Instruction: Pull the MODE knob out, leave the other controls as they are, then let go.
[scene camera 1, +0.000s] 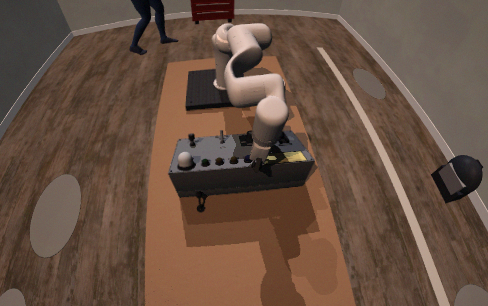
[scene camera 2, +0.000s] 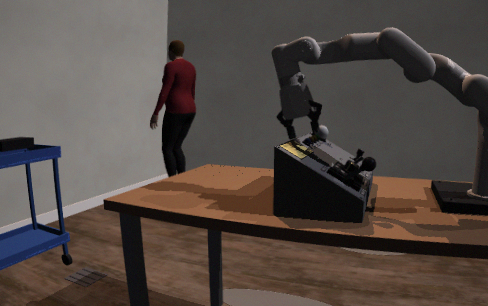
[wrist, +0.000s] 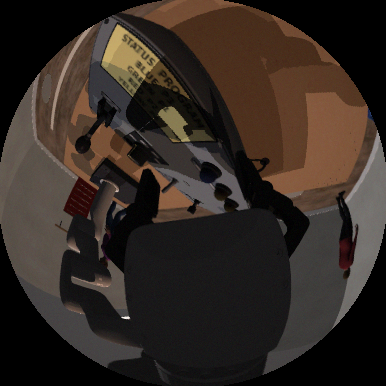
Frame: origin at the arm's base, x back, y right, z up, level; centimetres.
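Where they show: gripper, fingertip midpoint: (scene camera 2: 304, 136) (wrist: 193, 168); arm's base, origin of the base link: (scene camera 2: 485, 196) (wrist: 109, 184).
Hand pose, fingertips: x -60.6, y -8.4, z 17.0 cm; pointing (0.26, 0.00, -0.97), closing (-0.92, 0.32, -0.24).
Observation:
Each offset is from my fingertips to the centre of the thing. "*": to the spot under its first point.
The sloped grey control box @[dx +7.2, dy +5.6, dz -13.3 cm] (scene camera 1: 240, 179) (scene camera 2: 315, 192) (wrist: 172, 155) stands on the table. No MODE label is readable, so I cannot tell which control is the MODE knob. A small black knob @[dx +14.8, dy +23.7, dz -9.1 cm] (scene camera 1: 191, 138) (wrist: 193, 206) stands upright near the box's rear left in scene camera 1. A metal toggle @[dx +16.1, dy +11.7, dz -8.6 cm] (scene camera 1: 221, 136) (wrist: 170, 185) is beside it. A black square-capped control @[dx +15.3, dy -0.3, dz -8.9 cm] (wrist: 137, 153) sits in a slotted plate. My gripper (scene camera 2: 304, 134) (wrist: 193, 168) is open and empty, low over the panel's high edge, near the blue button @[* dx -0.4, dy +2.6, dz -1.6 cm] (wrist: 209, 171). Finger contact with the panel is unclear.
A white dome @[* dx -0.8, dy +24.0, dz +1.4 cm] (scene camera 1: 185, 159) (scene camera 2: 322, 132) is at one end of the button row. A ball-ended lever (scene camera 2: 368, 164) (wrist: 83, 144) sticks up at the other end. A black part @[* dx -7.7, dy +21.5, dz -16.8 cm] (scene camera 1: 200, 201) (wrist: 262, 163) protrudes from the box's tall side. A yellow status label @[* dx -0.2, dy -11.0, dz -2.6 cm] (scene camera 1: 289, 157) (scene camera 2: 295, 149) lies beside the buttons.

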